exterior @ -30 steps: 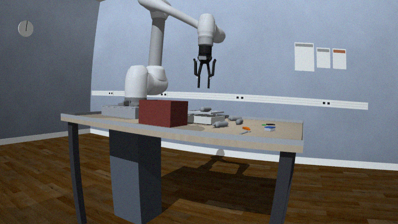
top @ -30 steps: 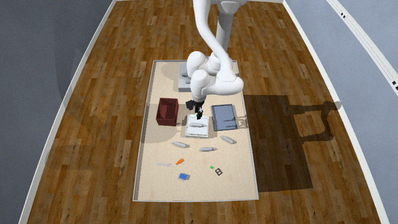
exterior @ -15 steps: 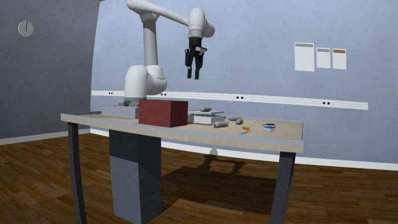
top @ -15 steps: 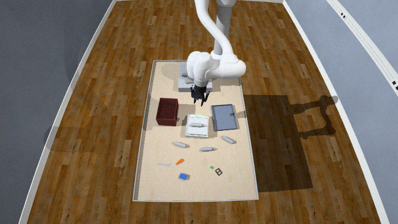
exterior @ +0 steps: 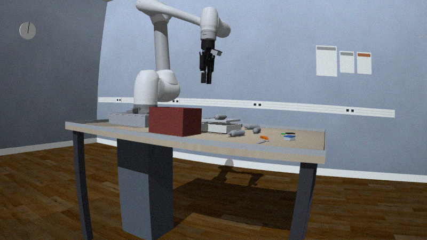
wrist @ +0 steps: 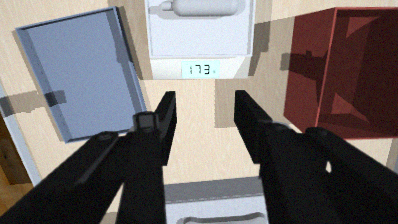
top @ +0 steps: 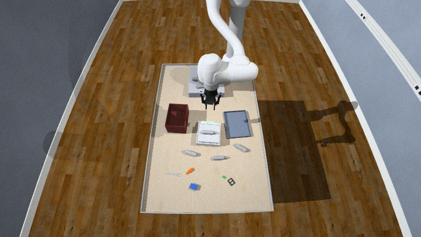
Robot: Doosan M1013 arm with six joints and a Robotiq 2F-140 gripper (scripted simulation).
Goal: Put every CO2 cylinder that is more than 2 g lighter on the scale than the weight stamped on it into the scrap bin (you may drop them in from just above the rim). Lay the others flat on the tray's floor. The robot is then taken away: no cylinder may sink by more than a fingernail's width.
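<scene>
My gripper is now 28 cm above the blue-grey tray, 22 cm to the right of it and 1 cm past it. Also, from my hand: white scale 25 cm below, 9 cm ahead, 1 cm to the right; orange piece 38 cm ahead, 28 cm below, 14 cm to the right; dark red scrap bin 26 cm to the right, 25 cm below, 2 cm behind.
</scene>
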